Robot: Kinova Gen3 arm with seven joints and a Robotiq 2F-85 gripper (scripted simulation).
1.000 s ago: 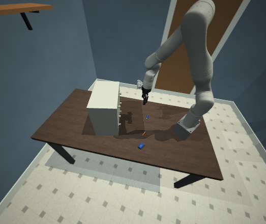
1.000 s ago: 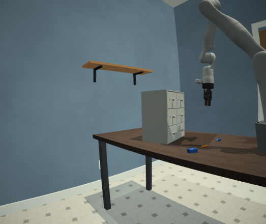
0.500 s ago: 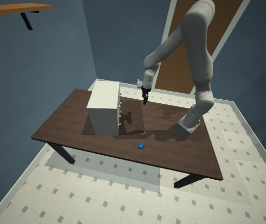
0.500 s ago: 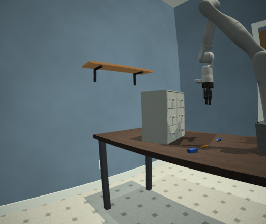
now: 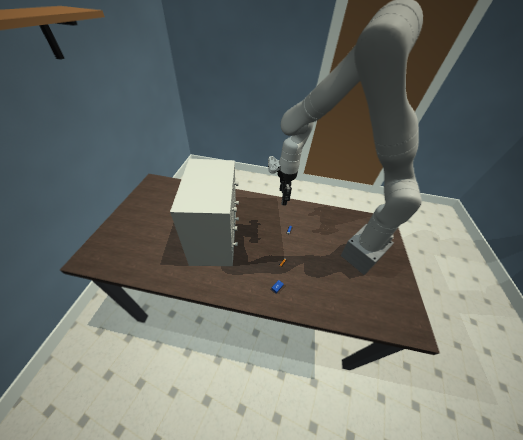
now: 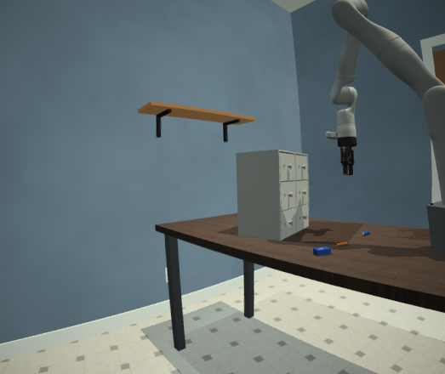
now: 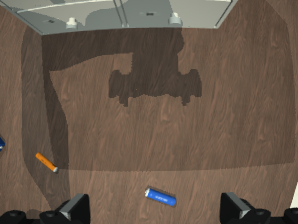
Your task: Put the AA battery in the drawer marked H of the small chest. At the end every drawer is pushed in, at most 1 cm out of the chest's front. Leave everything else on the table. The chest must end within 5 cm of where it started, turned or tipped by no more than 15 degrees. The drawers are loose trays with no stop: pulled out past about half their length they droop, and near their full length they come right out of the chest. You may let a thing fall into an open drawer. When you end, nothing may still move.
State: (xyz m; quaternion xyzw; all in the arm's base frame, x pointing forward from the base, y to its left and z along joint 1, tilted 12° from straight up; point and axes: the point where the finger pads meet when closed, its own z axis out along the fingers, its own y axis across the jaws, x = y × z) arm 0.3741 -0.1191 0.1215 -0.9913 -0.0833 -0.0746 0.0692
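The drawer marked H is 29 cm ahead of my hand, 21 cm below it and 2 cm to the left of it. From my hand the other things lie so: blue block 29 cm to the left, 23 cm below, 4 cm behind; then orange AA battery 23 cm below, 18 cm to the left, 5 cm behind.
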